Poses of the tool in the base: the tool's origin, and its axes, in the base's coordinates. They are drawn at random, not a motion.
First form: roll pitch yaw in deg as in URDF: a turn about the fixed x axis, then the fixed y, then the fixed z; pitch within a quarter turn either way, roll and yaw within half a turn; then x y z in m.
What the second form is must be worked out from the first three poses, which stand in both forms.
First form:
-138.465, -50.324, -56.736, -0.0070, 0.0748, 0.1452
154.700, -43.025, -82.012, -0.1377, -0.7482, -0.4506
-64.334, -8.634, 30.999, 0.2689, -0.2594, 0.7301
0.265, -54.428, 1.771, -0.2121, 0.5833, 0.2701
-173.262, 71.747, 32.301, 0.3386, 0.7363, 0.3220
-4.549, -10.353, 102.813, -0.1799, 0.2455, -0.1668
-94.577, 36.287, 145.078, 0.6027, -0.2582, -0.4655
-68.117, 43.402, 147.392, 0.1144, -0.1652, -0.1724
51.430, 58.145, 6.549, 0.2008, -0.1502, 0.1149
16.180, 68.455, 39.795, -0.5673, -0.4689, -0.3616
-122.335, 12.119, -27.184, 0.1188, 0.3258, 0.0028
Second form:
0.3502, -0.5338, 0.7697, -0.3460, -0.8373, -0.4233, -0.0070, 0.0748, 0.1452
0.1016, -0.7240, 0.6823, -0.9358, 0.1631, 0.3124, -0.1377, -0.7482, -0.4506
0.8475, 0.5092, 0.1501, -0.1071, 0.4410, -0.8911, 0.2689, -0.2594, 0.7301
0.5814, 0.0180, 0.8134, -0.0347, 0.9994, 0.0027, -0.2121, 0.5833, 0.2701
0.2647, 0.1674, -0.9497, 0.4365, -0.8990, -0.0367, 0.3386, 0.7363, 0.3220
-0.2182, 0.9592, 0.1797, -0.9752, -0.2072, -0.0780, -0.1799, 0.2455, -0.1668
-0.6609, 0.4614, -0.5918, 0.5294, -0.2723, -0.8035, 0.6027, -0.2582, -0.4655
-0.6120, 0.3915, -0.6871, 0.3363, -0.6576, -0.6742, 0.1144, -0.1652, -0.1724
0.5243, 0.0602, -0.8494, 0.5886, 0.6951, 0.4126, 0.2008, -0.1502, 0.1149
0.2822, 0.2350, -0.9301, -0.4155, 0.9038, 0.1023, -0.5673, -0.4689, -0.3616
0.8697, -0.4467, -0.2099, -0.4021, -0.3947, -0.8261, 0.1188, 0.3258, 0.0028

